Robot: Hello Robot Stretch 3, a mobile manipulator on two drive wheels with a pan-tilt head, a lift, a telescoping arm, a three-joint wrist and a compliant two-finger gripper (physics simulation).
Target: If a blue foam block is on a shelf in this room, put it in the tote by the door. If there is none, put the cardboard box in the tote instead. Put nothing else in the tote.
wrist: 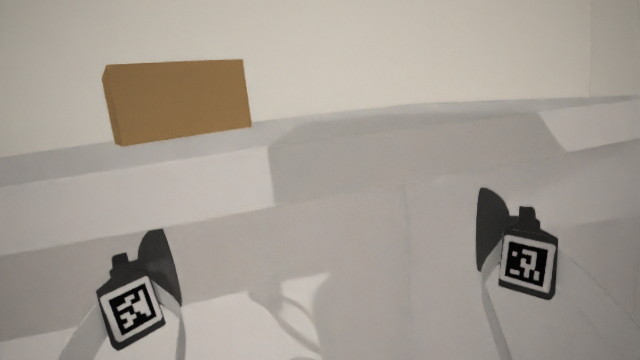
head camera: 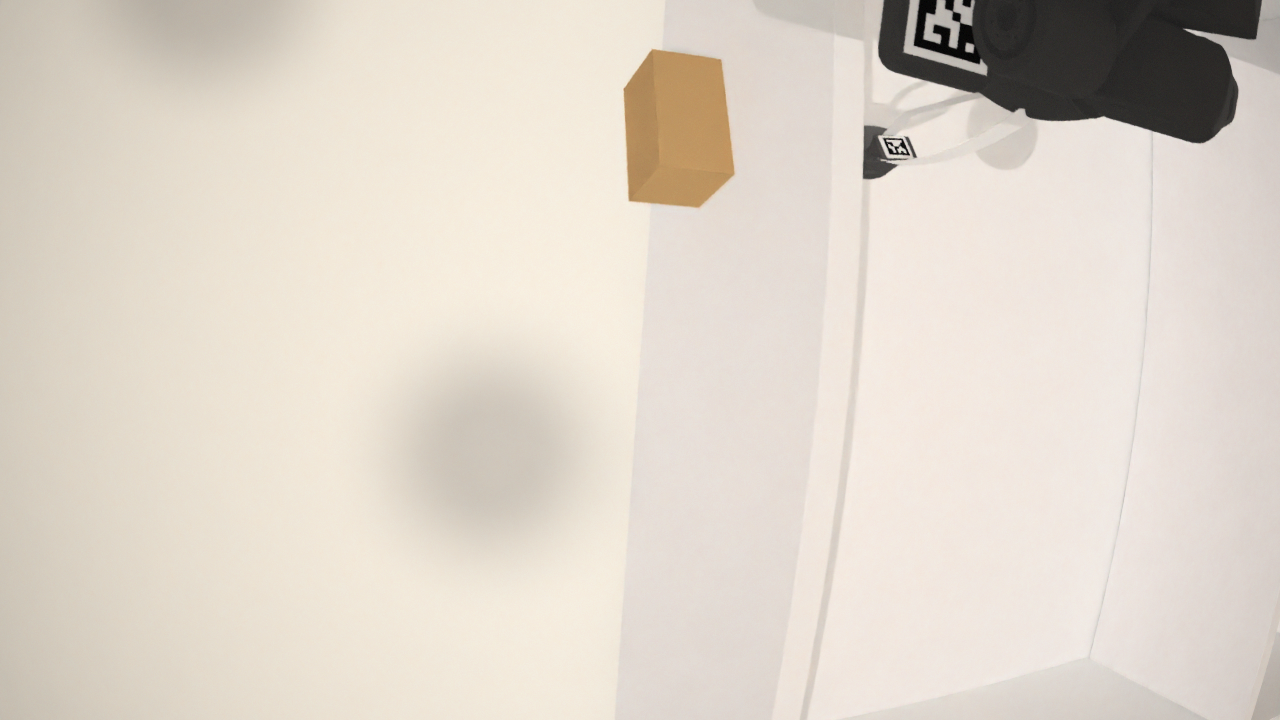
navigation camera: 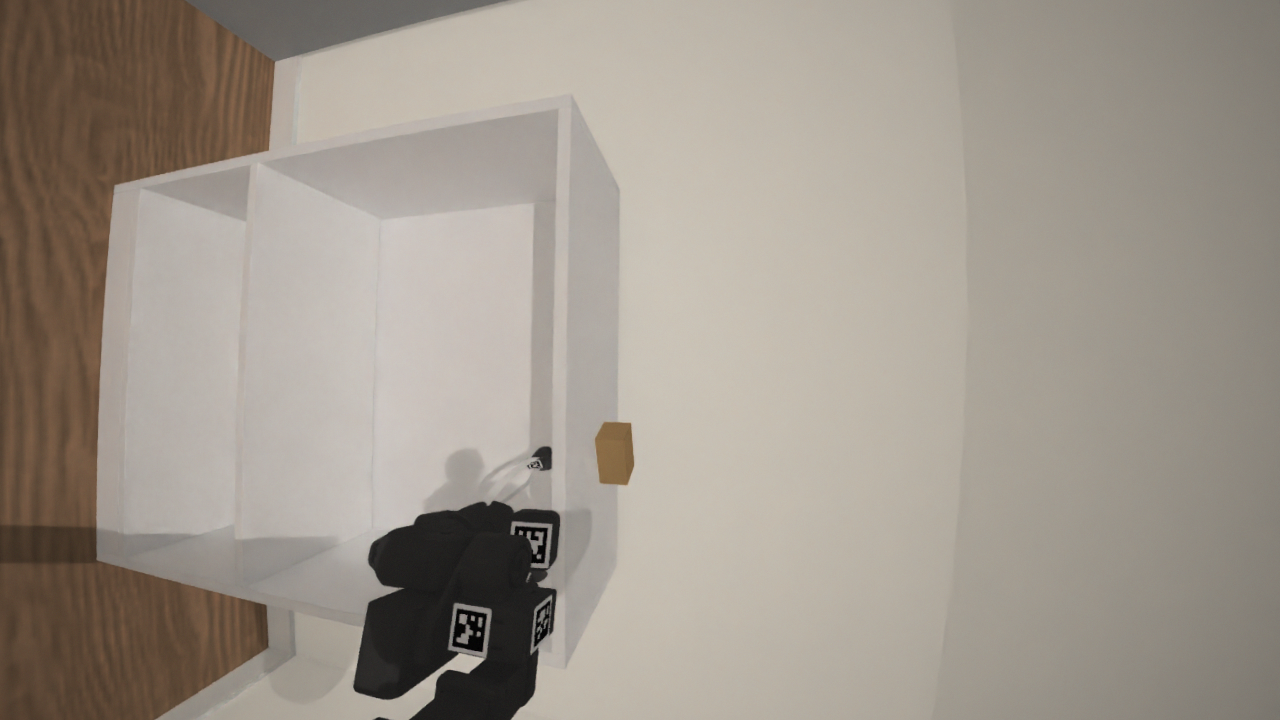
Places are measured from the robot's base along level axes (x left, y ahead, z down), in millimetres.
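Pixels of known places: gripper, between the fingertips: (wrist: 324, 236) (head camera: 868, 24).
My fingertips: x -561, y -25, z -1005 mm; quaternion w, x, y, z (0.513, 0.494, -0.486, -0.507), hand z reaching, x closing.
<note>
Behind a point stands the place of what it marks.
The cardboard box (head camera: 689, 125) @[z -1088, x -625, y 66 mm] (navigation camera: 614, 454) @[z -1092, x -623, y 69 mm] (wrist: 177, 102) @[z -1084, x -628, y 61 mm] is plain brown and stands on the top board of the white shelf unit (head camera: 729, 402) @[z -1060, x -559, y 227 mm] (navigation camera: 562, 358) @[z -1054, x -455, y 190 mm] (wrist: 135, 195) @[z -1052, x -494, y 30 mm]. My gripper (wrist: 324, 236) @[z -1005, x -561, y -25 mm] is open, its two fingers wide apart with nothing between them. It is in front of the unit, near the front edge of the top board and lower than the box. In the wrist view the box is above and left of the gap between the fingers. One finger is partly hidden by the wrist in the head and navigation views. No blue foam block and no tote show.
The head and navigation views are turned sideways. The unit has open compartments divided by a board (navigation camera: 243, 358) @[z -446, x -455, y 191 mm]. A pale wall (head camera: 268, 268) @[z -1360, x -773, y 213 mm] (navigation camera: 787, 313) @[z -1406, x -733, y 362 mm] (wrist: 375, 50) @[z -1134, x -863, y -127 mm] is behind it. Brown wooden floor (navigation camera: 53, 313) @[z 0, x -372, y 260 mm] shows at the unit's foot. The dark wrist (navigation camera: 483, 555) @[z -1087, x -277, y -11 mm] hides one end of the unit.
</note>
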